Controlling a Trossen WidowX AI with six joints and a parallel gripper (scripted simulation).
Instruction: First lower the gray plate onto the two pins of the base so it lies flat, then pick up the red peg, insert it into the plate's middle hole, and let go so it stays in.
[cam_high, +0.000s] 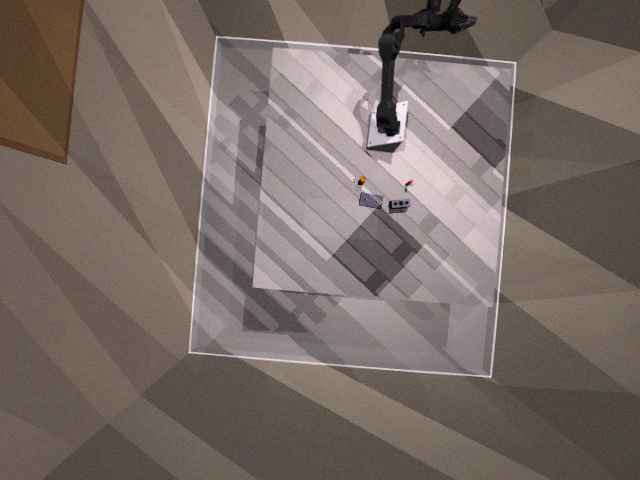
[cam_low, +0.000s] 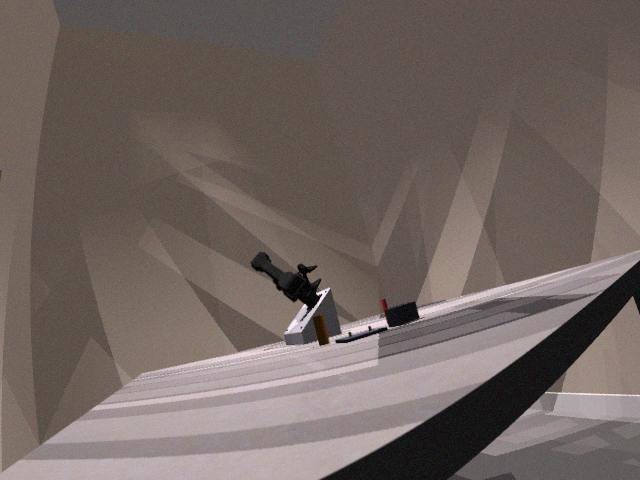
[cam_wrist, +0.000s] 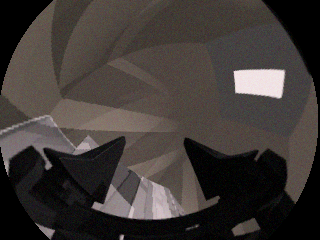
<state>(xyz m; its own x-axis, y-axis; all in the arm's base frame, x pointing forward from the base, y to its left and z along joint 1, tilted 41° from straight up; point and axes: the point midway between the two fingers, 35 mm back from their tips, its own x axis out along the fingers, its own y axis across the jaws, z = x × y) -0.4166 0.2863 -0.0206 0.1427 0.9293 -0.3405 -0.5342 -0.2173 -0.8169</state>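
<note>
Right now the gray plate is 760 mm ahead of my gripper tip, 270 mm below it and 170 mm to the right of it. From my gripper tip the other things lie so: base 750 mm ahead, 310 mm to the right, 300 mm below; orange cylinder 660 mm ahead, 380 mm to the right, 270 mm below; red peg 640 mm ahead, 270 mm below, 130 mm to the right.
</note>
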